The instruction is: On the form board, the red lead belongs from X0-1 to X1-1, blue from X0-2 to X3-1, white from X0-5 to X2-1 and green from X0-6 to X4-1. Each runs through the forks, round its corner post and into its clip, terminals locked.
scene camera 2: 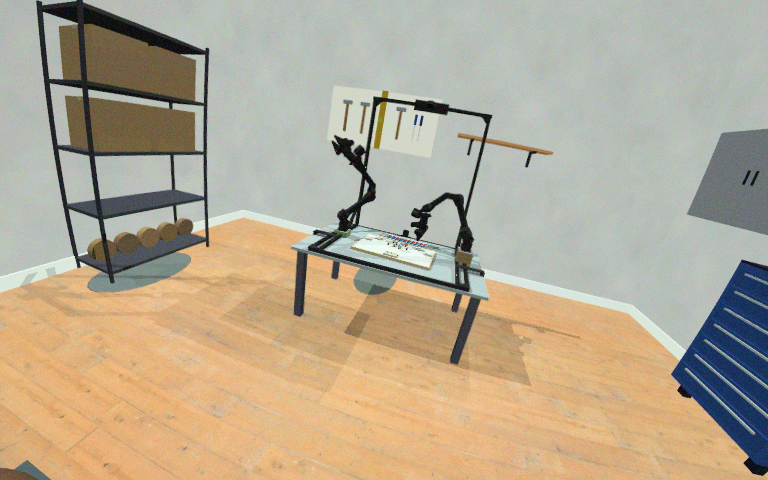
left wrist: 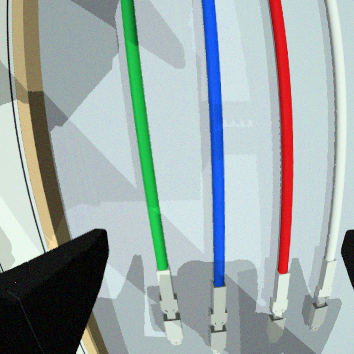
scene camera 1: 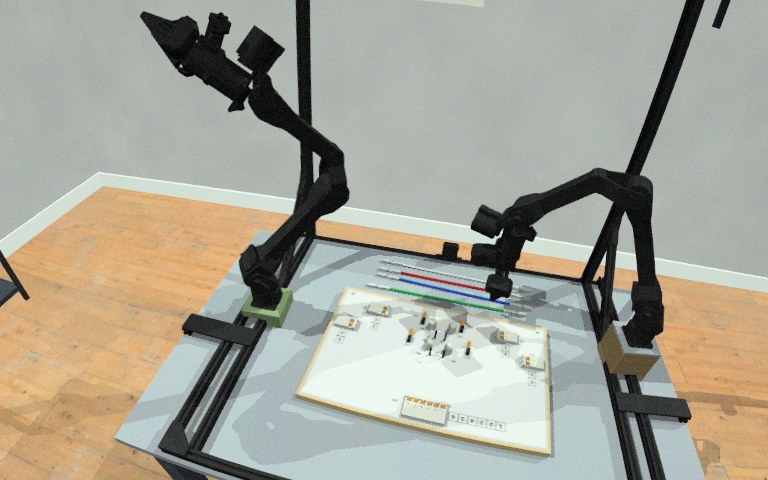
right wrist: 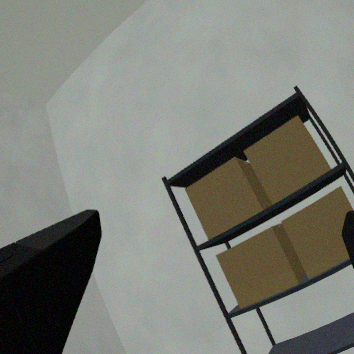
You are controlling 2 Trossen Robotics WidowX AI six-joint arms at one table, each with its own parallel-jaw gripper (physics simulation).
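Frame: origin at the left arm's base, x ahead, y left, z up, level; metres.
Where they show: left gripper, fingertip midpoint: (scene camera 2: pixel 419 239) (left wrist: pixel 232 244); right gripper, fingertip midpoint: (scene camera 2: pixel 333 138) (scene camera 1: pixel 147 23) (right wrist: pixel 228 224); left arm's base at its link origin: (scene camera 2: pixel 465 250) (scene camera 1: pixel 636 337); right arm's base at its link origin: (scene camera 2: pixel 342 229) (scene camera 1: pixel 266 299).
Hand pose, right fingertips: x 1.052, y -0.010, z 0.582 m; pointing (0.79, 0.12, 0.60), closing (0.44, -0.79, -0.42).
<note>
Each offset is from my right fingertips to the centre of the thing. "spot": to the spot under its first point.
White (scene camera 1: pixel 430 270) (left wrist: pixel 341 140), red (scene camera 1: pixel 441 280) (left wrist: pixel 287 140), blue (scene camera 1: pixel 441 288) (left wrist: pixel 216 140) and green @[spot: 0.584 m back, 0.148 m right, 0.677 m down] (scene camera 1: pixel 441 298) (left wrist: pixel 141 130) leads lie side by side on the table behind the form board @[0.574 m back, 0.070 m left, 0.673 m down] (scene camera 1: pixel 351 373) (left wrist: pixel 27 75), pale terminals at their ends. My left gripper (scene camera 1: pixel 496 296) (scene camera 2: pixel 417 237) (left wrist: pixel 232 244) is open and empty above their right ends; its fingers span all four in the left wrist view. My right gripper (scene camera 1: pixel 144 16) (right wrist: pixel 228 224) is open and empty, raised high at the left. The six-way block @[spot: 0.557 m back, 0.208 m left, 0.655 m down] (scene camera 1: pixel 424 411) sits at the board's front; small labels are unreadable.
Grey posts @[0.554 m back, 0.033 m left, 0.655 m down] (scene camera 1: pixel 428 342), orange-topped clips @[spot: 0.650 m back, 0.019 m left, 0.660 m down] (scene camera 1: pixel 468 346) and small forks stand mid-board. Two-way blocks @[spot: 0.750 m back, 0.022 m right, 0.656 m down] (scene camera 1: pixel 508 336) @[0.429 m back, 0.062 m right, 0.655 m down] (scene camera 1: pixel 378 309) sit near the board's sides. A black gantry post (scene camera 1: pixel 304 67) rises behind the table. A shelf unit (scene camera 2: pixel 89 141) (right wrist: pixel 182 215) stands away from it.
</note>
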